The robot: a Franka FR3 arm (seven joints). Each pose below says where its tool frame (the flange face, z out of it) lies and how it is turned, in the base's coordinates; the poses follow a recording.
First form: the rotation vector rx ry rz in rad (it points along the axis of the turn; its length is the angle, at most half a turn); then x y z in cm.
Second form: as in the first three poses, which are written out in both.
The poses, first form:
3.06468, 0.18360, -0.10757, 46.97, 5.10, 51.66
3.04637, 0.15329, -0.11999, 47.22, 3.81, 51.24
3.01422, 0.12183, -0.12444, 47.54, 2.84, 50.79
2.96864, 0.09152, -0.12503, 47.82, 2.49, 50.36
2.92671, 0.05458, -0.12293, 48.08, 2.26, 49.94
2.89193, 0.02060, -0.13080, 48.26, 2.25, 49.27
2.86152, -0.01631, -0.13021, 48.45, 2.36, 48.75
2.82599, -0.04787, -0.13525, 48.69, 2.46, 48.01
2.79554, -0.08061, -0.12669, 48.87, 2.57, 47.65
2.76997, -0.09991, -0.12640, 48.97, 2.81, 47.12
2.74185, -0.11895, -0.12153, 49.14, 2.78, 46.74
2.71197, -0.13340, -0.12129, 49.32, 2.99, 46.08
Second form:
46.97, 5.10, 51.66, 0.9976, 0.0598, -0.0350, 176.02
47.22, 3.81, 51.24, 0.9980, 0.0502, -0.0393, 174.90
47.54, 2.84, 50.79, 0.9983, 0.0404, -0.0412, 172.99
47.82, 2.49, 50.36, 0.9986, 0.0308, -0.0421, 170.32
48.08, 2.26, 49.94, 0.9989, 0.0186, -0.0420, 167.87
48.26, 2.25, 49.27, 0.9990, 0.0071, -0.0452, 165.87
48.45, 2.36, 48.75, 0.9990, -0.0057, -0.0455, 164.13
48.69, 2.46, 48.01, 0.9987, -0.0169, -0.0478, 162.13
48.87, 2.57, 47.65, 0.9986, -0.0288, -0.0453, 160.40
48.97, 2.81, 47.12, 0.9983, -0.0360, -0.0456, 158.98
49.14, 2.78, 46.74, 0.9981, -0.0433, -0.0442, 157.40
49.32, 2.99, 46.08, 0.9978, -0.0491, -0.0446, 155.73

